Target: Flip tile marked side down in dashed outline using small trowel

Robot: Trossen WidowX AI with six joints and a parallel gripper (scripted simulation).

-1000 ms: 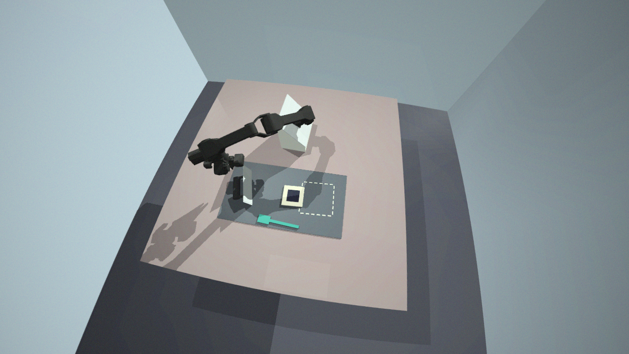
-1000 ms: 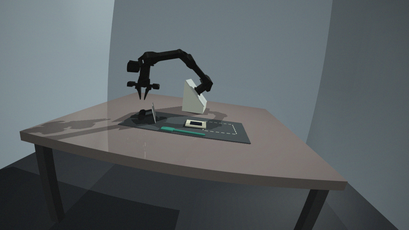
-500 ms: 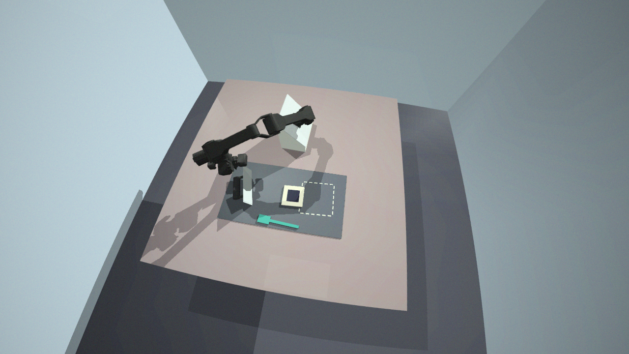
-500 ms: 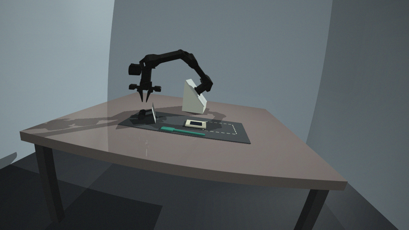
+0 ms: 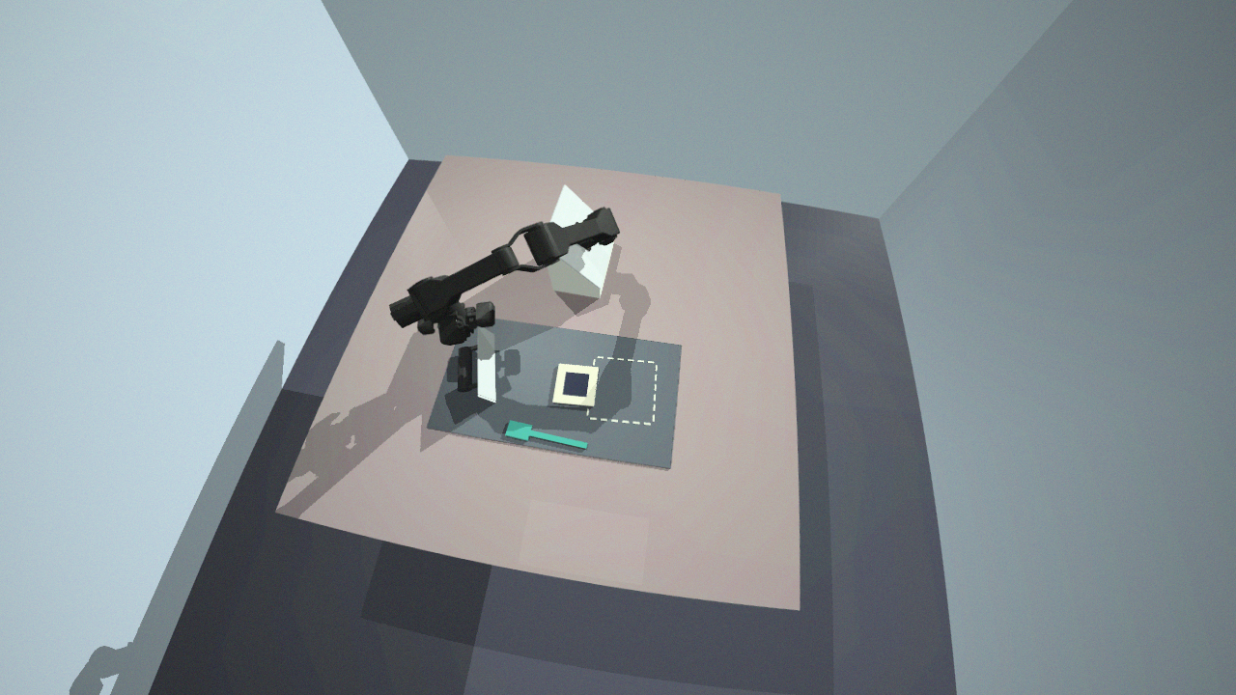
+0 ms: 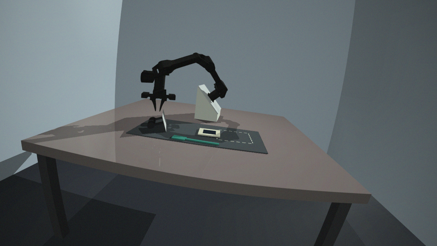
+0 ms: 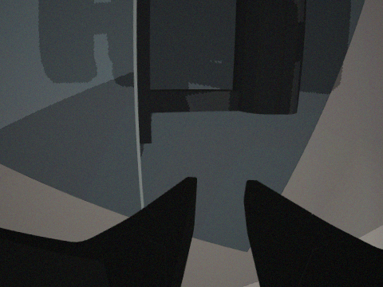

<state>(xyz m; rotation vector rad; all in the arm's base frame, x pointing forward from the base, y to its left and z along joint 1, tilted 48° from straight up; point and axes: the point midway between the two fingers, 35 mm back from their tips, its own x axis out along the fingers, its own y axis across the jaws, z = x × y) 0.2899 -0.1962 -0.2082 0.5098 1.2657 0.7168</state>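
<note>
The grey float is 100 mm ahead of my gripper tip, 30 mm to the left of it and 30 mm below it. Also, from my gripper tip: cream tile: 110 mm ahead, 300 mm to the left, 60 mm below; then teal trowel: 250 mm ahead, 220 mm to the left, 60 mm below; then mat: 110 mm ahead, 250 mm to the left, 80 mm below.
</note>
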